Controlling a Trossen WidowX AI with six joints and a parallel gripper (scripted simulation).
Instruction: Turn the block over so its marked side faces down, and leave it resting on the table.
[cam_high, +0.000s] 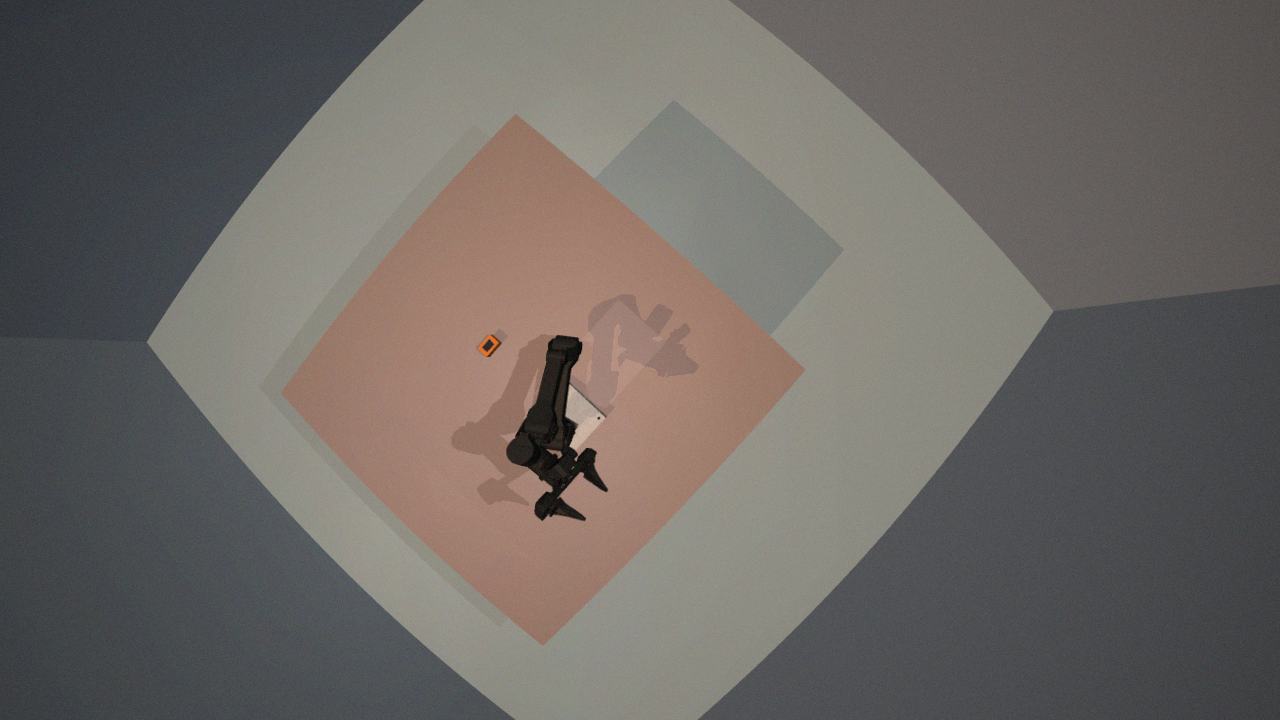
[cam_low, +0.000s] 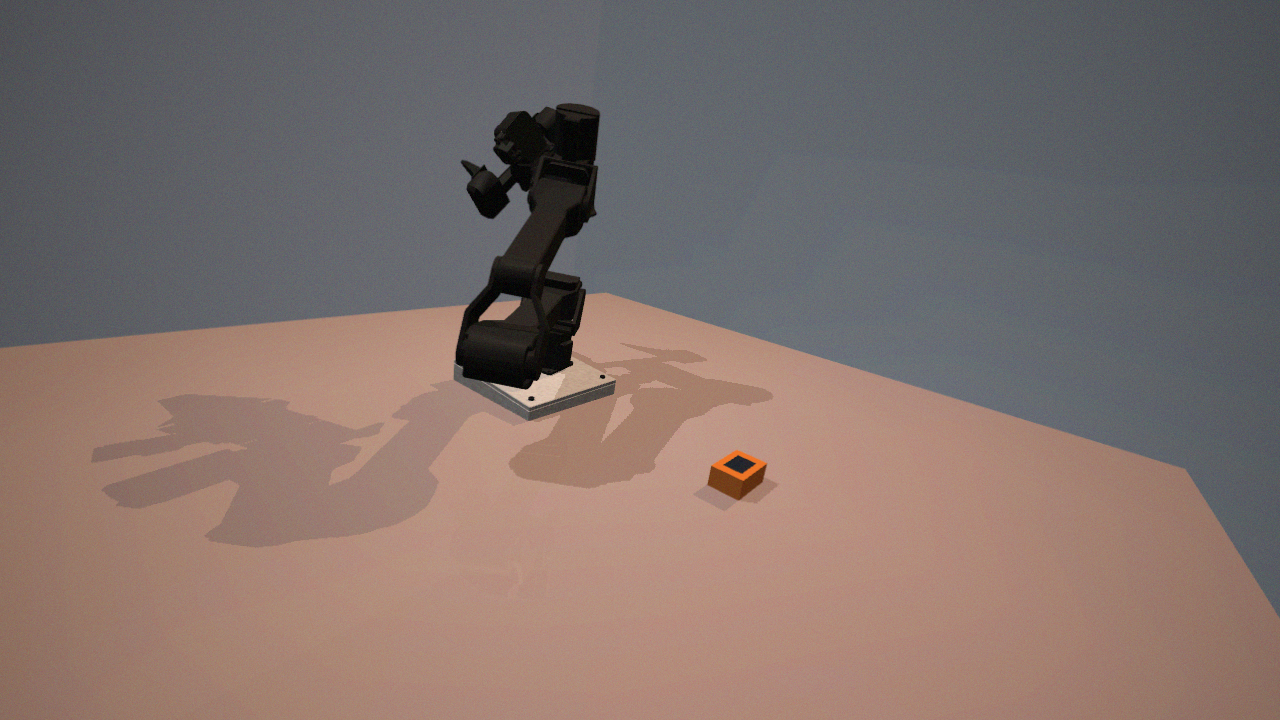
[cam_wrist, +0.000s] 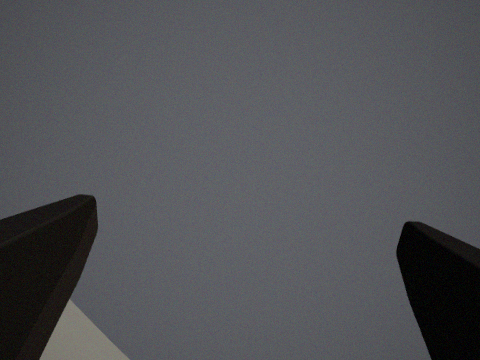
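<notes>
My gripper tip is 520 mm short of the orange block, 120 mm to the left of it and 320 mm above it.
</notes>
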